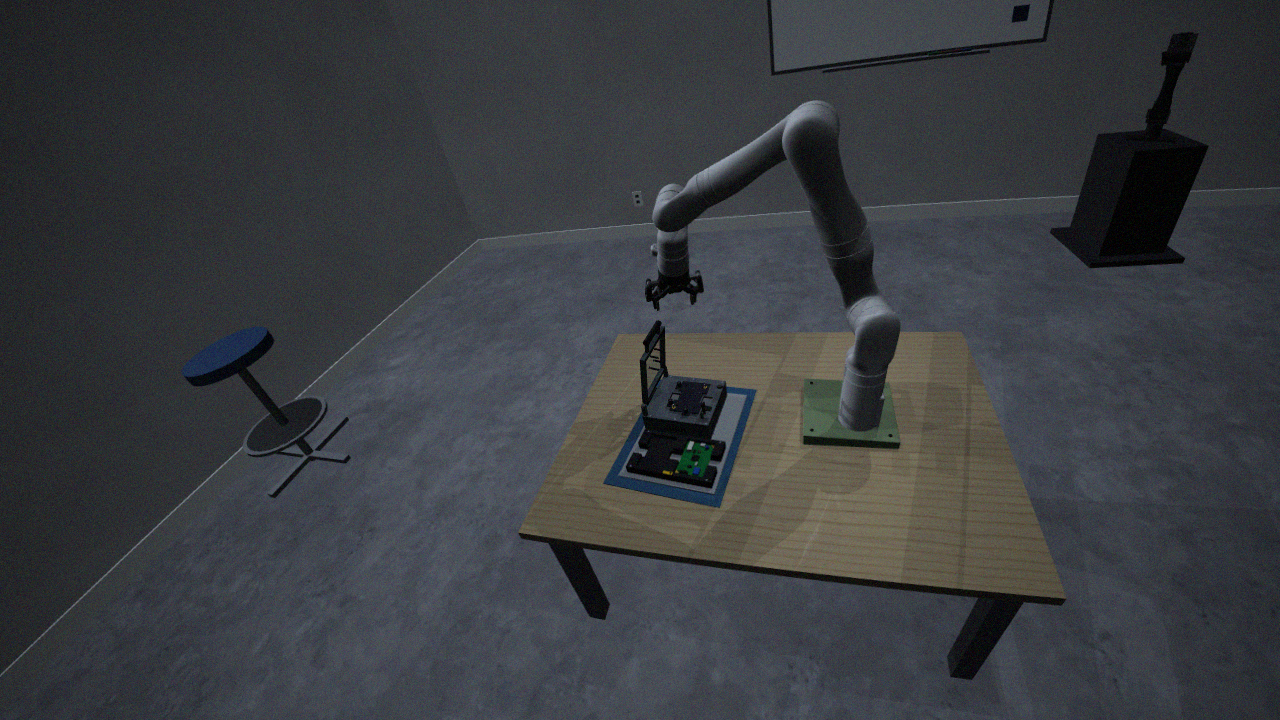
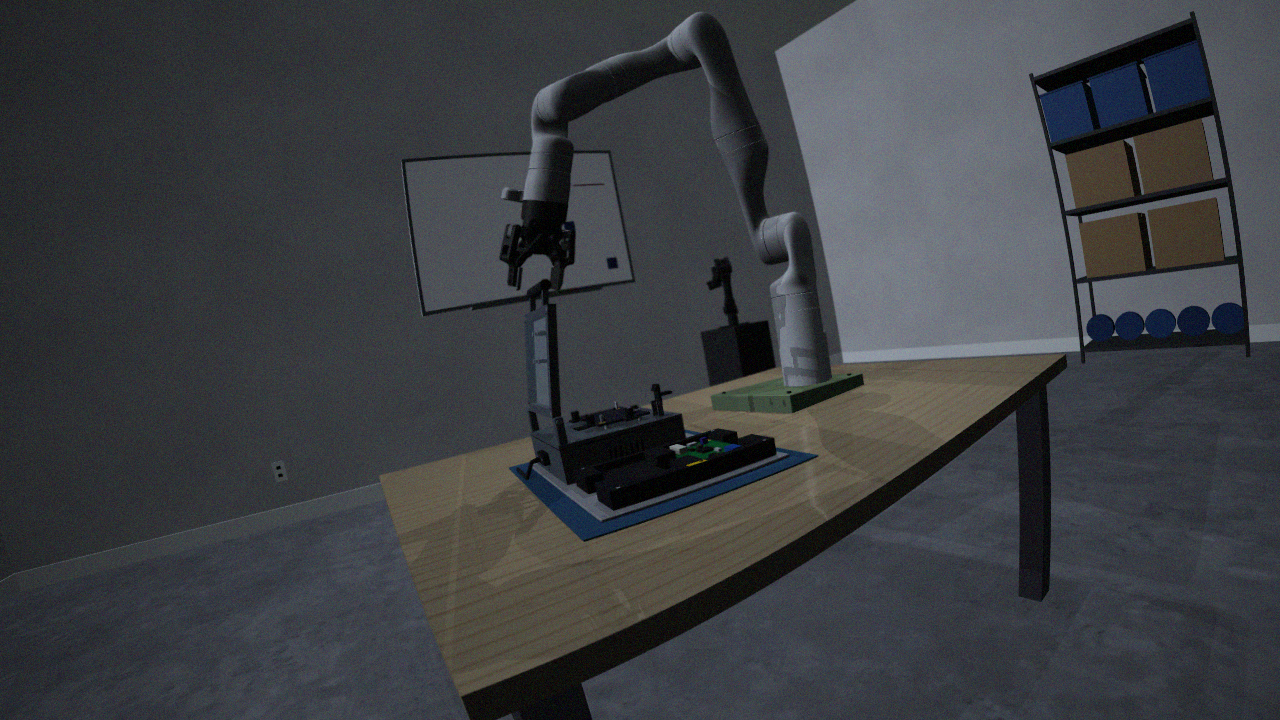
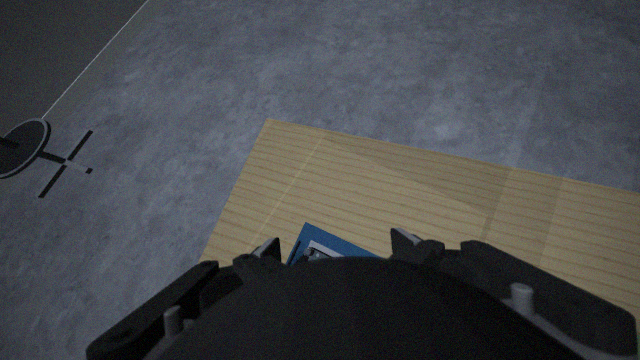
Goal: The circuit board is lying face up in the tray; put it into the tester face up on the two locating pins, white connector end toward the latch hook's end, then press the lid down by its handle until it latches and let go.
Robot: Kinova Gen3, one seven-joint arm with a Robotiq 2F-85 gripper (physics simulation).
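Places are measured from the arm's base along level axes (x down, y left, z ahead), in centimetres.
Pixels of known places: gripper, fingertip midpoint: [image 1: 674, 305] [image 3: 335, 245]; arm's base, link origin: [image 1: 857, 418] [image 2: 807, 382].
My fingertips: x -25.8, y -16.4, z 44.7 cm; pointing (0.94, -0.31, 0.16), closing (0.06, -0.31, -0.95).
For each thing: its top centre in the pictures, then the offset to it from my fingertips. "spot": a spot on its surface instead. Level surfaces: height alone.
- green circuit board, top centre: [image 2: 706, 445] [image 1: 694, 457] dy +29.7, dx +25.6, dz -5.2 cm
- black tray, surface spot: [image 2: 626, 491] spot: dy +33.5, dx +26.1, dz +9.9 cm
- dark grey tester, surface spot: [image 2: 617, 443] [image 1: 671, 424] spot: dy +20.0, dx +24.1, dz +1.9 cm
- handle, top centre: [image 2: 537, 284] [image 1: 651, 330] dy +10.5, dx +0.4, dz +4.5 cm
- latch hook, top centre: [image 2: 659, 382] [image 1: 705, 403] dy +18.8, dx +17.7, dz -7.8 cm
- blue-bordered mat, surface height: dx +28.2 cm
- wooden table, surface height: dx +28.4 cm
The green circuit board [image 1: 694, 458] [image 2: 726, 446] lies face up in the black tray [image 1: 651, 464] [image 2: 626, 491], its white connector end toward the tester. The dark grey tester [image 1: 677, 420] [image 2: 617, 443] stands beside the tray. Its lid [image 1: 643, 380] [image 2: 554, 358] stands upright, with the handle [image 2: 538, 288] at its top. The latch hook [image 1: 703, 411] [image 2: 657, 398] rises at the opposite side; the locating pins are too small to make out. My gripper [image 1: 674, 304] [image 2: 535, 284] [image 3: 335, 245] is open and empty, pointing down, above the lid's level.
Tester and tray stand on a blue-bordered mat [image 1: 662, 489] [image 2: 590, 530] [image 3: 311, 232] on the wooden table [image 1: 805, 528] [image 2: 716, 555] [image 3: 350, 165]. The arm's green base plate [image 1: 823, 420] [image 2: 751, 401] is at the right. A blue-topped stool [image 1: 228, 355] stands left of the table.
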